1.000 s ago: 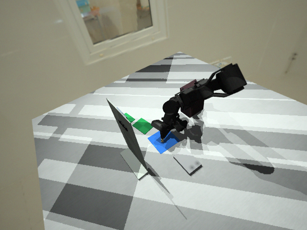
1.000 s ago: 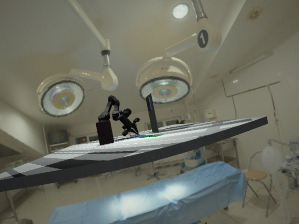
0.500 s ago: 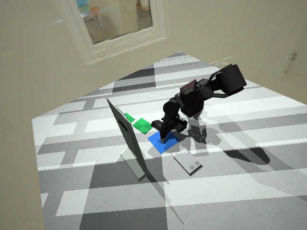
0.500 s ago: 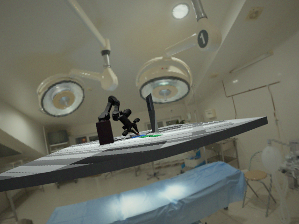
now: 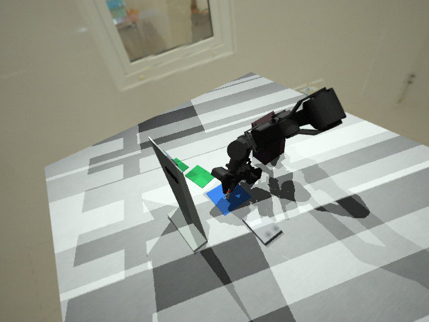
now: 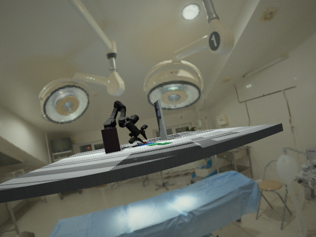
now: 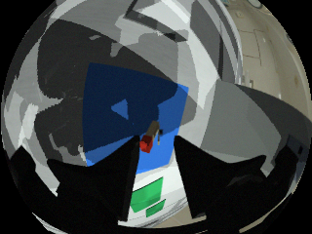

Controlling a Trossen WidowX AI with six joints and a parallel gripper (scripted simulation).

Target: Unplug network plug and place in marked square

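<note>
My gripper tip is now 10 mm above the network plug. Also, from my gripper tip: flat grey plate: 160 mm to the left, 20 mm behind, 10 mm below; then blue square: 20 mm below; then grey upright panel: 160 mm ahead, 130 mm above, 20 mm to the left.
</note>
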